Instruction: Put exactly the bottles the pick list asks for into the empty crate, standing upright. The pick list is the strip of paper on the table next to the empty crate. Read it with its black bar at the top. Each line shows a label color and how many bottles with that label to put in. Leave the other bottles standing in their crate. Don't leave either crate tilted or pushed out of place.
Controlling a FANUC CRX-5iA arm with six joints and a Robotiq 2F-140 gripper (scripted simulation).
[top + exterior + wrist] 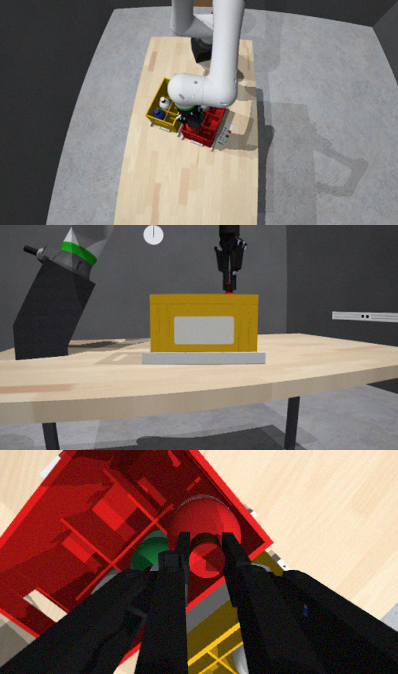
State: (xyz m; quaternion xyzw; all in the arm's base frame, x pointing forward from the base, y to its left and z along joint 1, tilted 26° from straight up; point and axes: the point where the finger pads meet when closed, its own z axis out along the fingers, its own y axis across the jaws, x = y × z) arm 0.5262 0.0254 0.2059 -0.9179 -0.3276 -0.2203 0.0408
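Right now the red bottle is 80 mm below my hand. Round my hand: red crate 90 mm behind, 50 mm to the left, 160 mm below; then green bottle 90 mm behind, 150 mm below; then yellow crate 110 mm behind, 180 mm to the right, 160 mm below.
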